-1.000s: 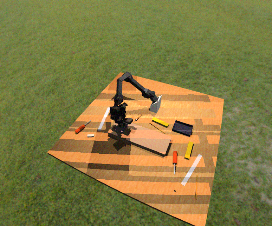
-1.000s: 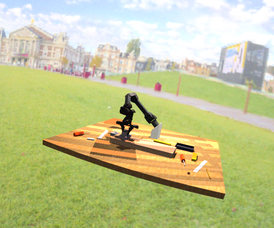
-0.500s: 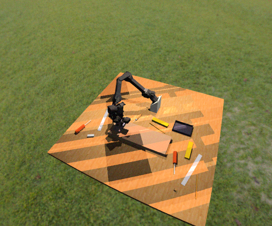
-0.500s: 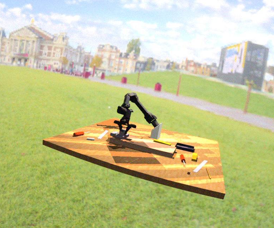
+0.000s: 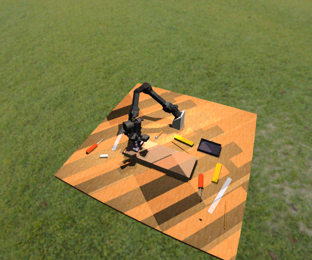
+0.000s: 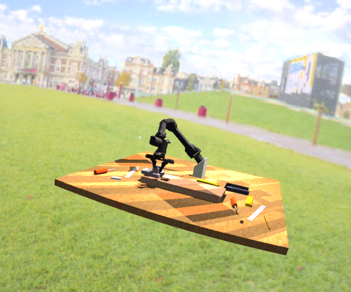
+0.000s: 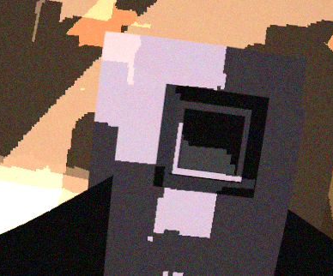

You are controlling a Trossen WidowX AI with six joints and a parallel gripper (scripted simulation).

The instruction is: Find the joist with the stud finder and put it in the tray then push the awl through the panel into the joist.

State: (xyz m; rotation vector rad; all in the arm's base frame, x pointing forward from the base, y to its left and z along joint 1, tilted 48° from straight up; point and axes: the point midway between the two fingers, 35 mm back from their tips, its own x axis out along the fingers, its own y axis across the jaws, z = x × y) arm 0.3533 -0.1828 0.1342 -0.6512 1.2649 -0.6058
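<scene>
My gripper tip is now 530 mm to the right of the dark tray, 210 mm past it and 50 mm above it. From my gripper tip the other things lie so: stud finder 20 mm above, 10 mm ahead; then awl 170 mm behind, 100 mm to the left, 60 mm below; then grey block 130 mm behind, 120 mm to the right, 50 mm below.
</scene>
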